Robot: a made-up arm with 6 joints.
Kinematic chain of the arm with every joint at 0, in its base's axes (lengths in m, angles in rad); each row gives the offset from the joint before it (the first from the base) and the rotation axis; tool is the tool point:
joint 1: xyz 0 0 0.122 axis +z
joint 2: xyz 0 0.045 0 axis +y
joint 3: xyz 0 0 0.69 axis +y
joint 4: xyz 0 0 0.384 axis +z
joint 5: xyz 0 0 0 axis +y
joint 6: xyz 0 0 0.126 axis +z
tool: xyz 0 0 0
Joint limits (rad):
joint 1: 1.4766..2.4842
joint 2: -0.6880..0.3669
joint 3: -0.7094..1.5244
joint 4: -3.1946..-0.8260
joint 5: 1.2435..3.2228
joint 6: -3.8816..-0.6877
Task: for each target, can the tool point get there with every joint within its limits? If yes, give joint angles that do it. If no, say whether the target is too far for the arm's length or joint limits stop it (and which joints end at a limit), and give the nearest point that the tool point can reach.
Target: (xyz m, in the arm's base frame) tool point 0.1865 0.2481 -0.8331
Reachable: no: joint limits stop it (at a limit: joint 1, joint 2, joint 3, joint 4) | nearest point 0.1032 0.5919 0.5600 | short by 1.437 m
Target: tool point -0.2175 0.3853 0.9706
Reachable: yes | joints 2.2409 0.1192 1.1584 -2.0128 1.5461 -2.1042
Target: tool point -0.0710 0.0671 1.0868
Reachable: yes | joints 2.2247 0.2767 -0.2816 -2.8273 2.2848 -2.1170
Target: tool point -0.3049 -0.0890 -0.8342
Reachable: no: joint limits stop it (at a limit: joint 1, joint 2, joint 3, joint 4) | nearest point -0.4409 0.4002 0.5614 | short by 1.485 m
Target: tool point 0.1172 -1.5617 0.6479
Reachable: no: too far | nearest point 0.0659 -0.8781 0.6522 | short by 0.686 m
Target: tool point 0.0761 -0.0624 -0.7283
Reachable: no: joint limits stop it (at a limit: joint 1, joint 2, joint 3, joint 4) | nearest point 0.0991 0.5576 0.5723 | short by 1.441 m
